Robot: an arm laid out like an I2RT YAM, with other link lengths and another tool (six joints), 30 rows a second.
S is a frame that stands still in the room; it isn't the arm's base.
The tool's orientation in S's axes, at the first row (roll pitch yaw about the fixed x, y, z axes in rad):
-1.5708 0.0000 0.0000
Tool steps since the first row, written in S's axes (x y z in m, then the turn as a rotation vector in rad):
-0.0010 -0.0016 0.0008 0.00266 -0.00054 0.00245
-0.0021 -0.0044 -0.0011 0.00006 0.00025 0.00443
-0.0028 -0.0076 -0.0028 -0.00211 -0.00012 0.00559
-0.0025 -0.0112 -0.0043 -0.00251 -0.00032 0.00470
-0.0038 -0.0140 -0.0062 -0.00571 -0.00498 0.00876
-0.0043 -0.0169 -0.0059 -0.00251 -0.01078 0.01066
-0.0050 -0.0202 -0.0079 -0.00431 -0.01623 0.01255
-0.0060 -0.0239 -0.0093 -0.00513 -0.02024 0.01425
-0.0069 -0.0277 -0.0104 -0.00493 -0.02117 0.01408
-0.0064 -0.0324 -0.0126 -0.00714 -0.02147 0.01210
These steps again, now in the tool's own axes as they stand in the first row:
-0.0010 -0.0008 -0.0016 0.00266 -0.00245 -0.00054
-0.0021 0.0011 -0.0044 0.00006 -0.00443 0.00025
-0.0028 0.0028 -0.0076 -0.00211 -0.00559 -0.00012
-0.0025 0.0043 -0.0112 -0.00251 -0.00470 -0.00032
-0.0038 0.0062 -0.0140 -0.00571 -0.00876 -0.00498
-0.0043 0.0059 -0.0169 -0.00251 -0.01066 -0.01078
-0.0050 0.0079 -0.0202 -0.00431 -0.01255 -0.01623
-0.0060 0.0093 -0.0239 -0.00513 -0.01425 -0.02024
-0.0069 0.0104 -0.0277 -0.00493 -0.01408 -0.02117
-0.0064 0.0126 -0.0324 -0.00714 -0.01210 -0.02147

